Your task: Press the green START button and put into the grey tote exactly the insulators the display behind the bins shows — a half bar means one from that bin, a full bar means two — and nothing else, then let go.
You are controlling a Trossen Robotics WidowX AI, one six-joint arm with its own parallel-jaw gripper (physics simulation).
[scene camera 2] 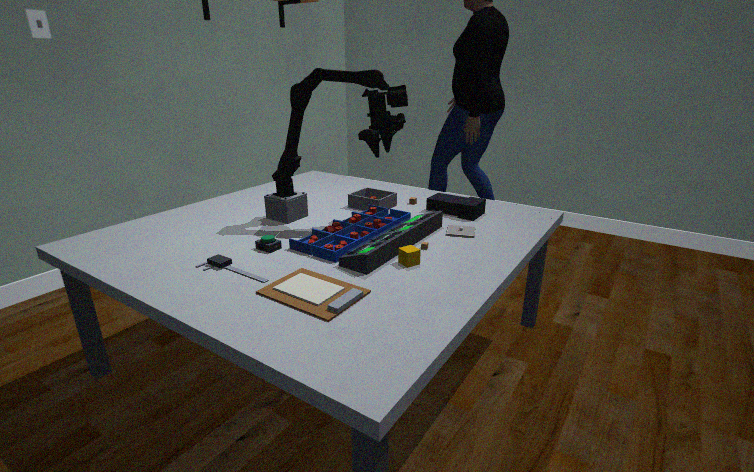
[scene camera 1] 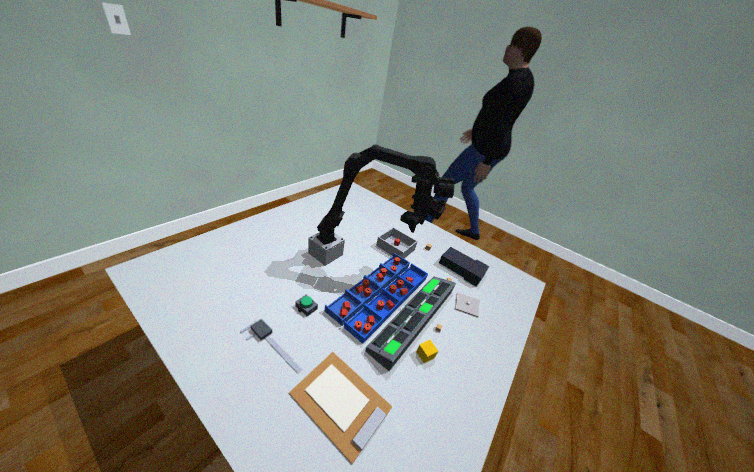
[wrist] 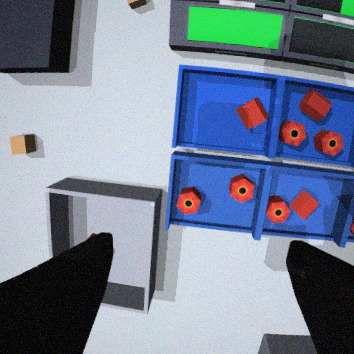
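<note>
My gripper [scene camera 1: 420,225] [scene camera 2: 382,153] [wrist: 201,248] is open and empty, high above the table by the tote and the bins' far end. The grey tote [scene camera 1: 387,249] [scene camera 2: 371,203] [wrist: 154,235] holds a red insulator [scene camera 1: 396,241] [scene camera 2: 373,197] [wrist: 93,235], mostly hidden by a finger in the wrist view. Blue bins hold red insulators; in the wrist view the upper left bin [wrist: 215,115] holds one and the lower left bin [wrist: 215,215] two. The display [scene camera 1: 383,356] [wrist: 179,25] has green bars lit, including a wide bar [wrist: 235,27]. The green button [scene camera 1: 306,301] [scene camera 2: 268,238] stands left of the bins.
A dark box [scene camera 1: 463,266] [scene camera 2: 456,205] [wrist: 25,35] stands at the far right. A small wooden cube [scene camera 1: 427,246] [wrist: 19,144] lies beyond the tote. A yellow cube [scene camera 1: 427,350] [scene camera 2: 408,255], a clipboard [scene camera 1: 317,413] and a caliper [scene camera 1: 261,329] lie nearer. A person stands behind the table.
</note>
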